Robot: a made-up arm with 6 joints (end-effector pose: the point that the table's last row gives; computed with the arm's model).
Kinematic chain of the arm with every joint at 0, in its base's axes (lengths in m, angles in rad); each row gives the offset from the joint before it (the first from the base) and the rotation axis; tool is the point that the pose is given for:
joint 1: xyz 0 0 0.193 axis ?
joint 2: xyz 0 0 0 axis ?
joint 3: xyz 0 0 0.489 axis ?
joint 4: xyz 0 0 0 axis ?
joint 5: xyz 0.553 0 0 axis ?
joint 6: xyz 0 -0.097 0 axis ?
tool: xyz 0 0 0
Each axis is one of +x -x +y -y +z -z.
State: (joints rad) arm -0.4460 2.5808 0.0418 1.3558 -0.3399 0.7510
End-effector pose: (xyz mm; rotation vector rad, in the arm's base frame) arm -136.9 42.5 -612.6 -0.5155 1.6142 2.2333
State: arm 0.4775 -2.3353 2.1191 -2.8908 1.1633 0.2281
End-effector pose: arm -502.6 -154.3 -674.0 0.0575 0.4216 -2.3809
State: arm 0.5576 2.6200 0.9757 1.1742 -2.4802 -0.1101
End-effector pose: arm 267.8 122.9 -789.1 1.8929 -1.4703 0.9529
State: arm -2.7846 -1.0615 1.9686 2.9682 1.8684 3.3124
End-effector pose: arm 950.1 252.4 476.3 -1.6192 0.1081 -2.3198
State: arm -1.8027 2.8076 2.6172 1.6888 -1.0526 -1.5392
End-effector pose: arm -154.7 -704.8 -279.0 -0.0638 0.3606 -2.8229
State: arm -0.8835 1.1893 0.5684 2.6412 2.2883 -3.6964
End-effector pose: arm 656.3 -665.4 91.2 1.8302 2.4846 -0.3276
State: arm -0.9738 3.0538 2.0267 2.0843 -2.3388 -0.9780
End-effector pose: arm 265.0 -305.1 -723.7 1.3878 -1.3920 2.2213
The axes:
joint 1: +z
joint 2: +y
joint 3: -y
joint 4: -x
joint 5: -y
joint 6: -x

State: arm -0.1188 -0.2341 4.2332 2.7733 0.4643 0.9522
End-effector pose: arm -201.5 115.2 123.7 1.3972 0.8784 -2.6478
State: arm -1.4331 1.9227 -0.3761 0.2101 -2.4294 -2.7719
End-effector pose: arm -79.4 -118.2 -401.8 1.1264 -1.3756 1.2244
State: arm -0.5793 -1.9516 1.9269 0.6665 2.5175 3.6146
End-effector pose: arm -730.6 386.8 -404.8 3.1022 -0.3109 0.3238
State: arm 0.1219 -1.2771 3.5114 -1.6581 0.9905 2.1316
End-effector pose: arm -519.5 -55.1 -224.2 -1.1884 1.5797 -0.3761
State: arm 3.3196 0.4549 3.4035 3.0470 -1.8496 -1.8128
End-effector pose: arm 341.5 -36.7 729.3 1.2432 1.3191 -1.2815
